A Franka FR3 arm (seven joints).
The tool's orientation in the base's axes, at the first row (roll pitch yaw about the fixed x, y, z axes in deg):
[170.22, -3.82, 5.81]
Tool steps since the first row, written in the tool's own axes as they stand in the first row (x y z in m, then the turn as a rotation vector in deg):
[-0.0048, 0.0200, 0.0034, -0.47, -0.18, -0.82]
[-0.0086, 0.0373, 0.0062, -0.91, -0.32, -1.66]
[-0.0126, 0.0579, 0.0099, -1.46, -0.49, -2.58]
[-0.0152, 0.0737, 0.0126, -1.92, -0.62, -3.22]
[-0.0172, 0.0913, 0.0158, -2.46, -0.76, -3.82]
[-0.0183, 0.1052, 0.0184, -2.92, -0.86, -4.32]
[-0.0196, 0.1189, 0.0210, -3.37, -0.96, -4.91]
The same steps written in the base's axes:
[-0.0027, -0.0207, -0.0003, -0.55, 0.26, 0.74]
[-0.0047, -0.0385, -0.0003, -1.07, 0.49, 1.52]
[-0.0066, -0.0597, -0.0008, -1.71, 0.75, 2.36]
[-0.0075, -0.0759, -0.0009, -2.23, 0.94, 2.93]
[-0.0077, -0.0939, -0.0012, -2.82, 1.12, 3.46]
[-0.0073, -0.1081, -0.0015, -3.33, 1.25, 3.91]
[-0.0072, -0.1221, -0.0018, -3.84, 1.40, 4.44]

